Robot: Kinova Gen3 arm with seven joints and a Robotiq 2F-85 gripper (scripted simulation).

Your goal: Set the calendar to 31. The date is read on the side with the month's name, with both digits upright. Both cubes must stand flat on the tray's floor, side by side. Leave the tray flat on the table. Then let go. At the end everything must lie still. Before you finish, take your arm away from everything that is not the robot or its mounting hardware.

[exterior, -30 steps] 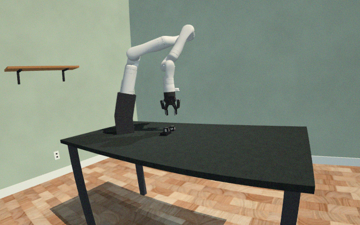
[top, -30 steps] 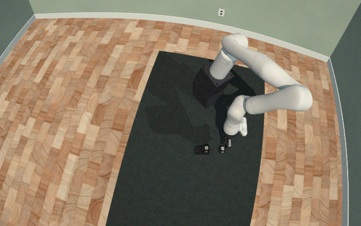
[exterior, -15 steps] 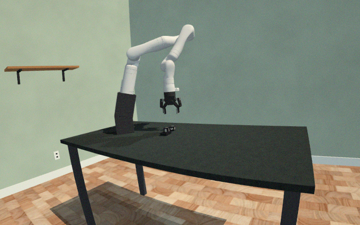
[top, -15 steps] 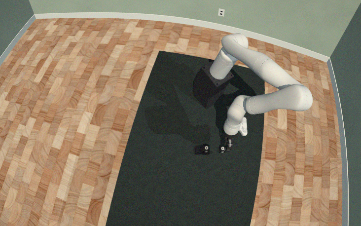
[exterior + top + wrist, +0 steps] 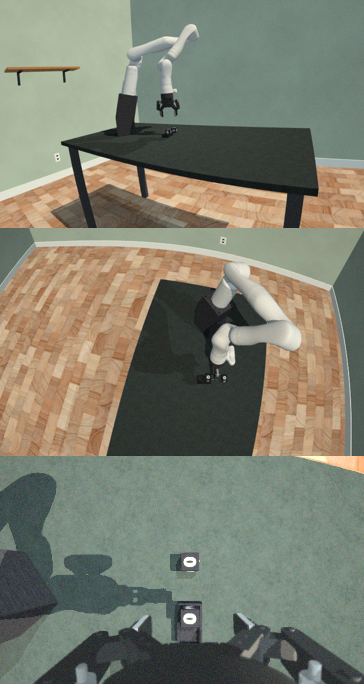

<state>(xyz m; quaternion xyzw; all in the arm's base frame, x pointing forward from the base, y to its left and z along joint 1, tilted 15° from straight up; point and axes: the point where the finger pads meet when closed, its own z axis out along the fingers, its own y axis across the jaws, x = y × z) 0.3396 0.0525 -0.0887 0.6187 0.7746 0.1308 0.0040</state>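
Right now my hand is 40 mm to the left of the black calendar tray and 110 mm above it.
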